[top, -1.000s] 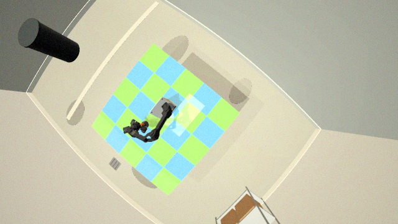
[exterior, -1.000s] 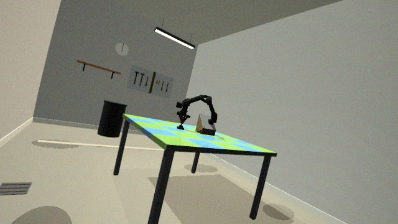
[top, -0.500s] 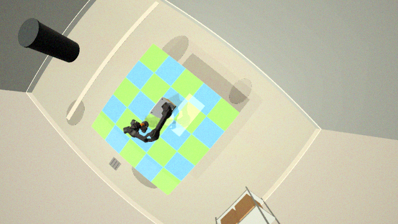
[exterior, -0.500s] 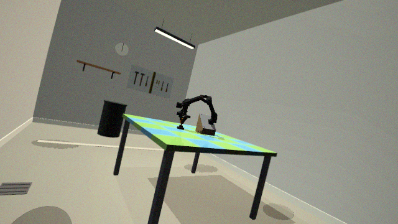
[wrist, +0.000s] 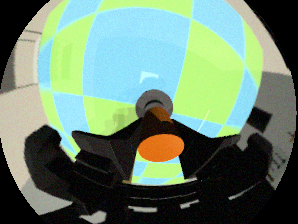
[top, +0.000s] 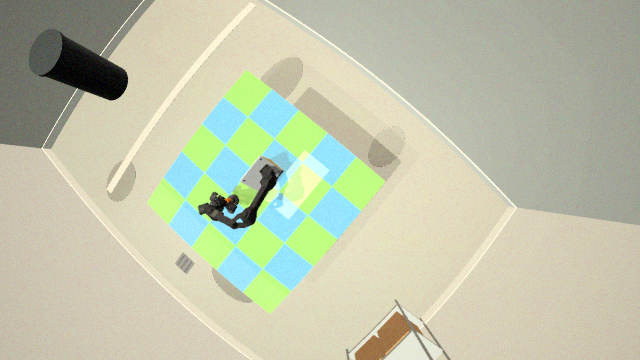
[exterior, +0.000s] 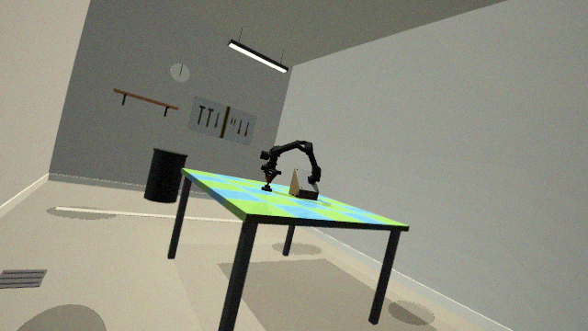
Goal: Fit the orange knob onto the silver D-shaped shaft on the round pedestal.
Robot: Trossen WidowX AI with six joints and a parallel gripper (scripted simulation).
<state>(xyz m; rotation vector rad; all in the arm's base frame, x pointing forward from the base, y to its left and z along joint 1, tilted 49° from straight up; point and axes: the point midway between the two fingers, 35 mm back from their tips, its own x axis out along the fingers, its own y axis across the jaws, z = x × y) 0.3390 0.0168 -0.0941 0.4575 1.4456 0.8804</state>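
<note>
Right now my gripper tip is 3 cm below the orange knob. From my gripper tip the other things lie so: dark pedestal (4 cm below).
</note>
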